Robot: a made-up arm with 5 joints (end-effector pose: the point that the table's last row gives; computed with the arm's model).
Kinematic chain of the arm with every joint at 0, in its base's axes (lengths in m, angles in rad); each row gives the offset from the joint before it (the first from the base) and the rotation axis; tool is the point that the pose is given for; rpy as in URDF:
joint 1: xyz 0.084 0 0.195 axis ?
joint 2: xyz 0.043 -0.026 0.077 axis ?
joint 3: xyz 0.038 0 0.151 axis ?
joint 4: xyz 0.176 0 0.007 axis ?
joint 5: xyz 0.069 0.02 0 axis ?
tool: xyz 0 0 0 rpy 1.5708 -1.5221 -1.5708
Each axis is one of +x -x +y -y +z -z.
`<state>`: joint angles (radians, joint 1 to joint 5).
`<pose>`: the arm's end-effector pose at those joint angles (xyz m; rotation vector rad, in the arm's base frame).
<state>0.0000 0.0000 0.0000 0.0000 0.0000</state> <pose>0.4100 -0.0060 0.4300 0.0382 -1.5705 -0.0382</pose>
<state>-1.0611 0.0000 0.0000 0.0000 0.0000</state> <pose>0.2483 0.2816 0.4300 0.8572 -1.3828 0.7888</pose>
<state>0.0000 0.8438 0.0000 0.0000 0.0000</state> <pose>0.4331 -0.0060 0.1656 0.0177 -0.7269 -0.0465</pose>
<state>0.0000 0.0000 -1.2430 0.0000 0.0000</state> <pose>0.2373 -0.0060 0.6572 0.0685 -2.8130 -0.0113</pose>
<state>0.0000 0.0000 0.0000 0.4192 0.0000</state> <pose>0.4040 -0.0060 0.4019 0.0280 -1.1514 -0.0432</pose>
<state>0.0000 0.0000 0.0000 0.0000 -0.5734</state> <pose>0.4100 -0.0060 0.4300 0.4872 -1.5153 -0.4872</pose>
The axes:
joint 1: -z
joint 2: +y
joint 3: +y
joint 4: +y
joint 5: -x

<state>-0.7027 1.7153 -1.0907 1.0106 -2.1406</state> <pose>0.3392 0.2083 0.0466 -0.0702 0.0088 -1.4860</pose>
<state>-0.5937 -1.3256 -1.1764 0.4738 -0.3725</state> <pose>-0.1365 -0.1561 0.5069 -1.3050 2.3470 0.0538</pose>
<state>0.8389 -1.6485 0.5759 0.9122 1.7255</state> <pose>0.1033 -0.0305 0.4671 -1.6850 -0.5452 0.6133</pose>
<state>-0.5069 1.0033 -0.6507 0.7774 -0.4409</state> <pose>0.4259 0.1830 0.2045 0.2107 -0.3872 0.0170</pose>
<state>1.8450 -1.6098 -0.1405 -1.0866 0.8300</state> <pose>0.1360 0.2071 0.4967 1.8773 0.4947 -0.7225</pose>
